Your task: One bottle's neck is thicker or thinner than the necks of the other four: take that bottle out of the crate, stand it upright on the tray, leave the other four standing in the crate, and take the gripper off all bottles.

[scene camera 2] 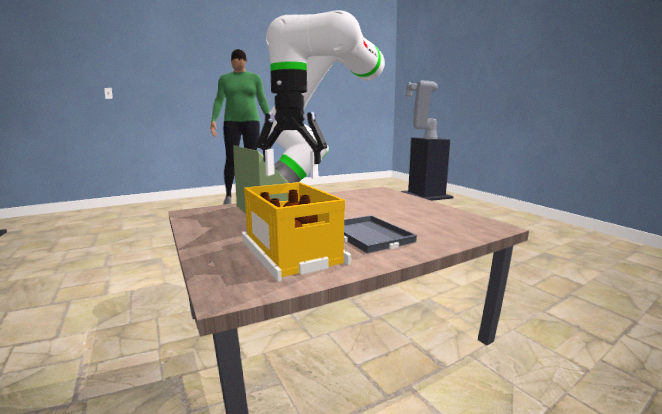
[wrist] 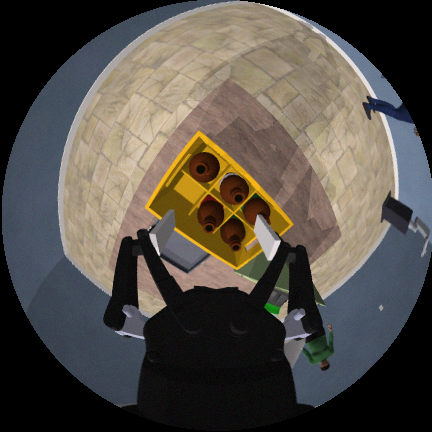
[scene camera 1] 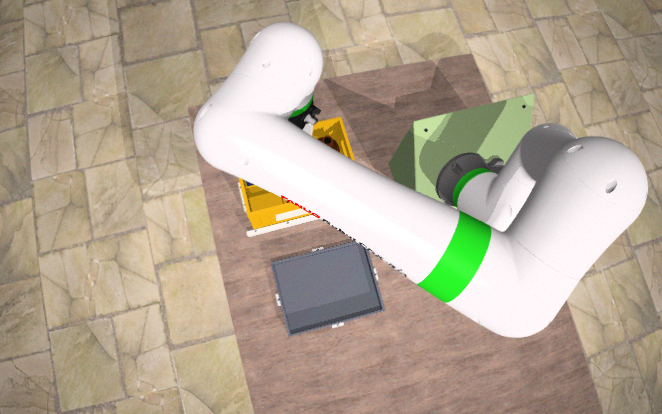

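My gripper is open with nothing in it, and you'd find it in the wrist view too. There's also a dark grey tray here.
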